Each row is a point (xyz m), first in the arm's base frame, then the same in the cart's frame.
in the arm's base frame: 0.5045 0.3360 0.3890
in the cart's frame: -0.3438 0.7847 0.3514
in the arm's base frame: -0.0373 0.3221 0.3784
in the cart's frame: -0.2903 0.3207 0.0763
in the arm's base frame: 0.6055 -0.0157 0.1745
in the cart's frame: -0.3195 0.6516 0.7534
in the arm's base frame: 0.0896 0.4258 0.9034
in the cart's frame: -0.7229 0.5705 -0.1538
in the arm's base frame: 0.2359 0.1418 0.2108
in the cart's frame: -0.2471 0.4286 0.4252
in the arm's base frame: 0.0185 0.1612 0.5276
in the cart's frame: -0.5001 0.3102 0.1607
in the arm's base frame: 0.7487 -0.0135 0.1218
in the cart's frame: -0.2850 0.7640 0.8507
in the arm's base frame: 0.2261 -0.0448 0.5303
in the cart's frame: -0.6139 0.3789 0.4212
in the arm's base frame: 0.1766 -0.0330 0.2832
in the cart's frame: -0.3842 0.3011 0.4907
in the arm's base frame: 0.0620 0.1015 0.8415
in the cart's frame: -0.8102 0.3697 0.0948
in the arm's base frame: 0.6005 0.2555 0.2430
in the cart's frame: -0.2588 0.7989 0.5234
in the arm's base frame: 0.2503 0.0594 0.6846
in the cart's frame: -0.7069 0.4793 0.2927
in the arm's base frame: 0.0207 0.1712 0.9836
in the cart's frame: -0.9016 0.3952 -0.0384
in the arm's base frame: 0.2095 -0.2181 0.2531
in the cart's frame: -0.4431 0.2282 0.6564
